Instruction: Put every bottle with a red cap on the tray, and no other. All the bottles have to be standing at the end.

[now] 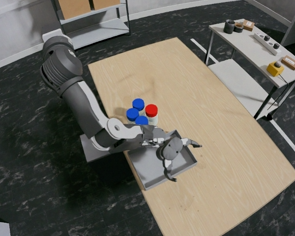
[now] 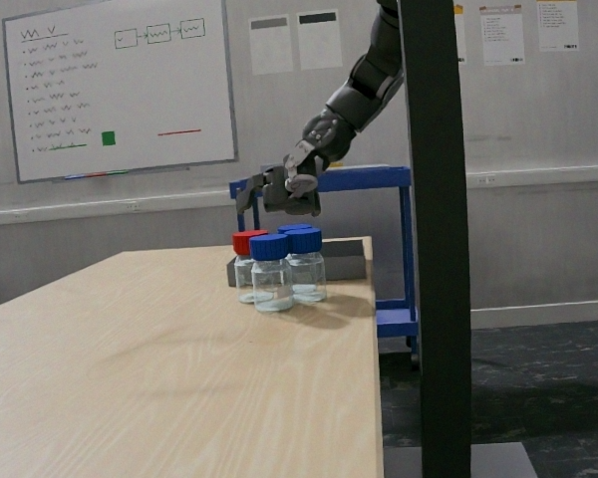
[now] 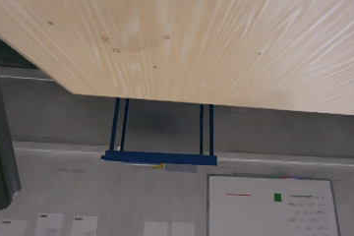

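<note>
My gripper is now 30 cm to the right of the red-capped bottle, 7 cm above it and 2 cm past it. From my hand the other things lie so: grey tray: 10 cm to the left, 10 cm below, 6 cm behind.
</note>
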